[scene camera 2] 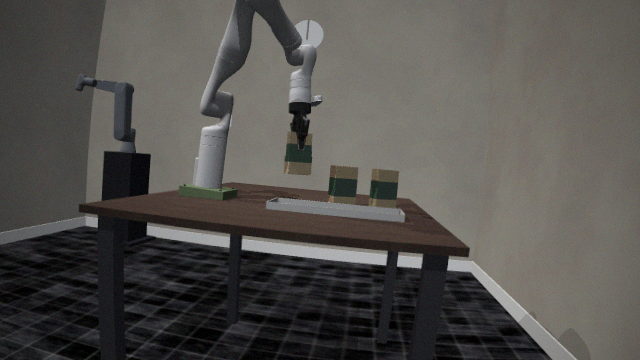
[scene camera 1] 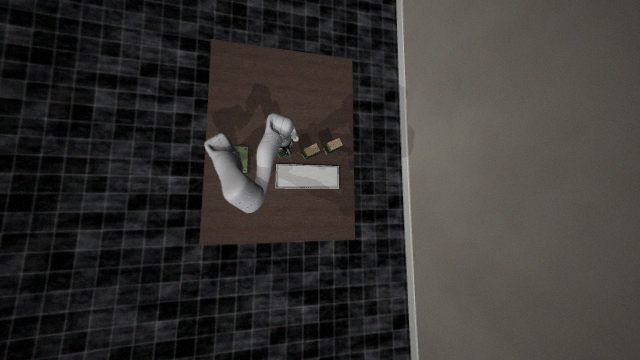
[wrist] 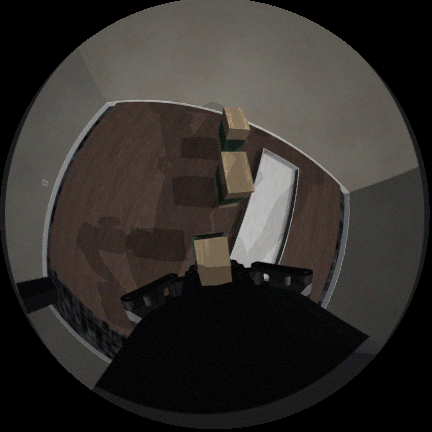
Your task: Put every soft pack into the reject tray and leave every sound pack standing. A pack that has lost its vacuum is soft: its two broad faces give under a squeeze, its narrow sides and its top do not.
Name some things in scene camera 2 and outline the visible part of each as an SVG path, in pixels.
A pack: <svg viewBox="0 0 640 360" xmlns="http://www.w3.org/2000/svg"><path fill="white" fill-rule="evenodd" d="M372 169L369 206L396 209L399 171Z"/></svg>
A reject tray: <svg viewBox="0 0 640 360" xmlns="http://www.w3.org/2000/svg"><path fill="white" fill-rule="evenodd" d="M266 201L266 209L394 222L405 221L403 211L395 208L278 197Z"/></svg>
A pack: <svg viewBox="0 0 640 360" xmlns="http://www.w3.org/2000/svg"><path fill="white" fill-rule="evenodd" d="M331 165L328 202L355 205L359 168Z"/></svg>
A pack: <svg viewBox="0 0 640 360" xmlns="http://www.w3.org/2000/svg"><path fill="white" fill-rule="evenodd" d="M289 131L287 133L284 173L311 175L313 134L308 133L304 139L304 150L302 151L297 150L297 132Z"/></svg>
